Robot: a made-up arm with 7 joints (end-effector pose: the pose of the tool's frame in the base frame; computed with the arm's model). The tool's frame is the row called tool.
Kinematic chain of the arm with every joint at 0, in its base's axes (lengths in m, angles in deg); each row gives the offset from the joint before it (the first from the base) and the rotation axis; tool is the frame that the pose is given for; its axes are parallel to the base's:
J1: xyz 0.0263 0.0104 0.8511 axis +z
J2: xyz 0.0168 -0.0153 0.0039 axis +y
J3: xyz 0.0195 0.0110 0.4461 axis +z
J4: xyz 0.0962 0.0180 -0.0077 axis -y
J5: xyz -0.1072 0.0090 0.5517 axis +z
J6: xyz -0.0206 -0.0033 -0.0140 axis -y
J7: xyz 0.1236 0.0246 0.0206 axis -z
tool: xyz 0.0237 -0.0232 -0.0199
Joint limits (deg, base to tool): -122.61..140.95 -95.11..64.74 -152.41..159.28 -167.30..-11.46 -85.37..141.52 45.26..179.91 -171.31..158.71
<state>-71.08 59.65 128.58 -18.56 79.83 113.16 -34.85</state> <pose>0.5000 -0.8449 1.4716 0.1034 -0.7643 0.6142 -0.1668</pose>
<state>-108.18 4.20 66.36 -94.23 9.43 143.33 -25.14</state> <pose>0.5589 -0.5520 1.4744 0.8921 -0.1352 -0.3891 -0.1859</pose>
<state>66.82 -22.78 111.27 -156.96 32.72 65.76 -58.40</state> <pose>-0.3704 0.0518 0.6321 0.0948 0.5429 -0.4614 -0.6952</pose>
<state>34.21 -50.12 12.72 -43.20 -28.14 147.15 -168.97</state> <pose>-0.5130 -0.1195 1.7653 0.0541 0.9573 0.2054 -0.1959</pose>
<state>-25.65 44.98 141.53 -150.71 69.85 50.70 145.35</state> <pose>-0.1359 0.3663 1.1243 0.5792 -0.7807 0.2224 0.0748</pose>
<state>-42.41 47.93 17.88 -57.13 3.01 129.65 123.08</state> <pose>0.9129 -0.5478 1.1123 0.1864 0.2540 -0.0552 -0.9475</pose>
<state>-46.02 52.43 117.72 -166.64 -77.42 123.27 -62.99</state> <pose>-0.0051 0.3867 0.9496 0.1324 0.1365 0.1012 -0.9765</pose>
